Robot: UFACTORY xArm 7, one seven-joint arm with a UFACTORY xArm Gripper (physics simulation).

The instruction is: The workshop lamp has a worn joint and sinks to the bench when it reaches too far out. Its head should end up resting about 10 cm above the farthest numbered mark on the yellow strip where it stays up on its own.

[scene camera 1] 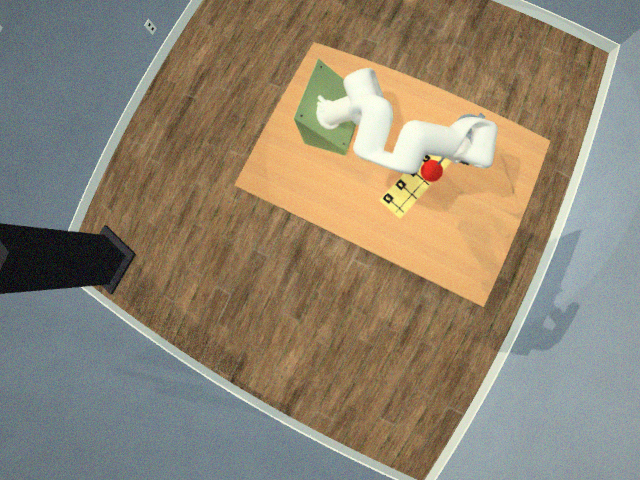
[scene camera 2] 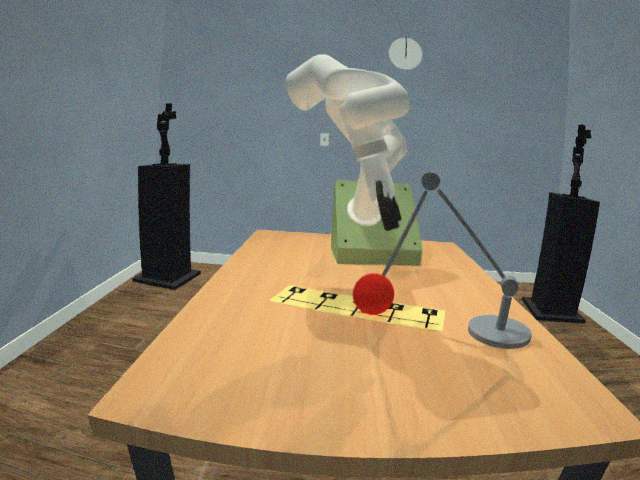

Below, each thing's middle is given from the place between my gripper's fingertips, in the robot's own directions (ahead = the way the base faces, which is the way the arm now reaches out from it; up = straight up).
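Scene:
Yellow strip (scene camera 2: 399, 314): my hand 4 cm past it, 7 cm to the left of it, 22 cm above it. Round grey lamp base (scene camera 2: 500, 331): 4 cm ahead of my hand, 28 cm to the left, 18 cm below.

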